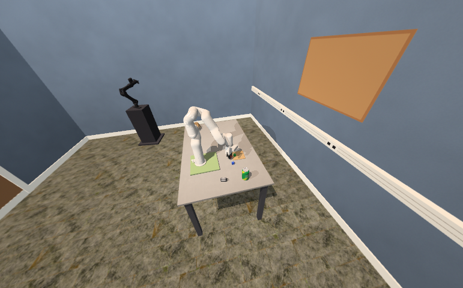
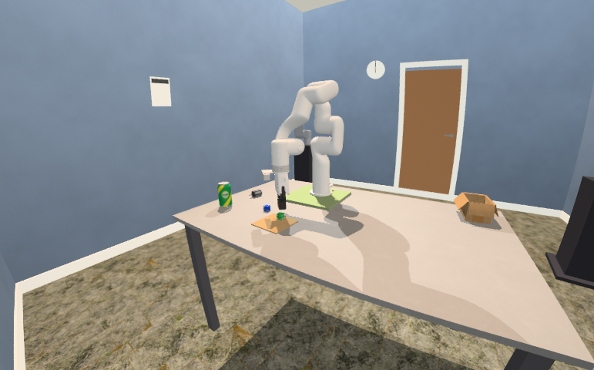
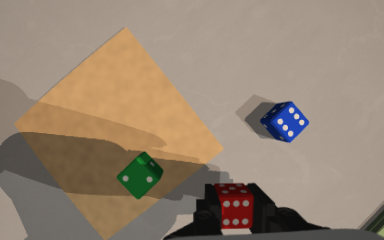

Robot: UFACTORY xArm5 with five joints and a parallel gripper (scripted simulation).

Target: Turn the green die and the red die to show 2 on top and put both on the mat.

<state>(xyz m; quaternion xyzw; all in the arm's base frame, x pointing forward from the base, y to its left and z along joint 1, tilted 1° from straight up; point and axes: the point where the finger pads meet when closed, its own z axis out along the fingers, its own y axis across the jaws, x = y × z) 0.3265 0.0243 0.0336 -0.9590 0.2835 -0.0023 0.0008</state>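
The green die lies 6 cm ahead of my hand, 5 cm to the left of it and 3 cm below it. From my hand the other things lie so: blue die (8 cm to the right, 3 cm below, 3 cm ahead); red die (1 cm below); mat (10 cm ahead, 6 cm to the left, 4 cm below).
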